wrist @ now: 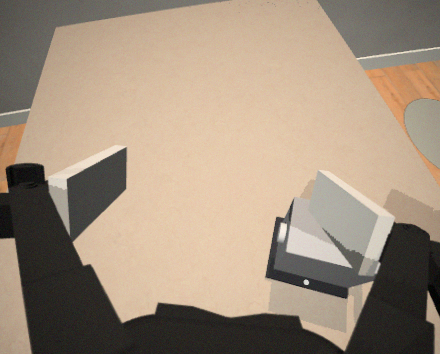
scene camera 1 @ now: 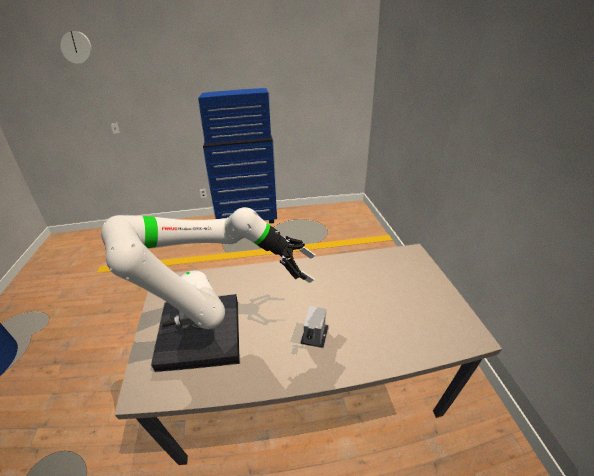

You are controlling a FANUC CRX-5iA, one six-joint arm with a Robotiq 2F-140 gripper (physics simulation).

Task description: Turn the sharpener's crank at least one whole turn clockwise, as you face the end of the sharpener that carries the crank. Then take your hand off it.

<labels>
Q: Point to a sharpener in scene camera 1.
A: At 316, 316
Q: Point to a sharpener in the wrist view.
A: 301, 254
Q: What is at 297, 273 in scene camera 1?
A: My gripper.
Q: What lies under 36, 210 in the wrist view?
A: My gripper.
</labels>
